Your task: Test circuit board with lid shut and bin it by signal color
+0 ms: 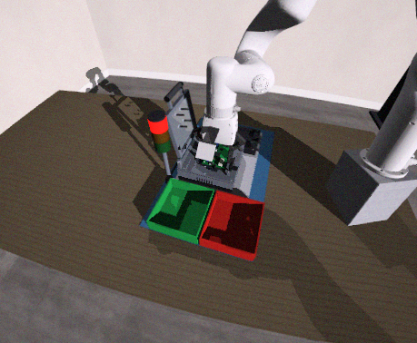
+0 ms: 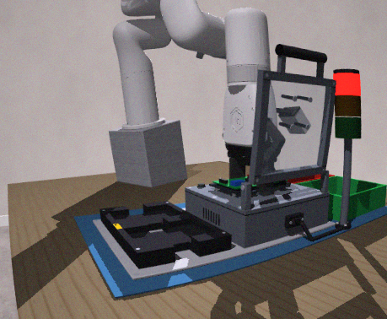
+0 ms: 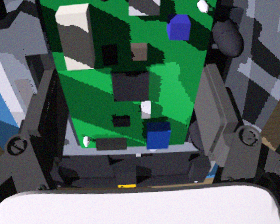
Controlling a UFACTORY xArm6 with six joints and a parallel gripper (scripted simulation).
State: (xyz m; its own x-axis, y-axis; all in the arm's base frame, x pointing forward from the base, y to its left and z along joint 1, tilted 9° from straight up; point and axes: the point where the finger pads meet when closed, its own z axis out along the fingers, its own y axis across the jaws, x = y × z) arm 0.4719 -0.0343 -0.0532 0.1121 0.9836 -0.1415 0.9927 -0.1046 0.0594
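Now: hand 10 mm above the green circuit board. Also, from my hand: clear lid 110 mm ahead, 10 mm to the right, 100 mm above; green bin 70 mm ahead, 190 mm to the left, 70 mm below; plate 10 mm ahead, 10 mm to the left, 10 mm below.
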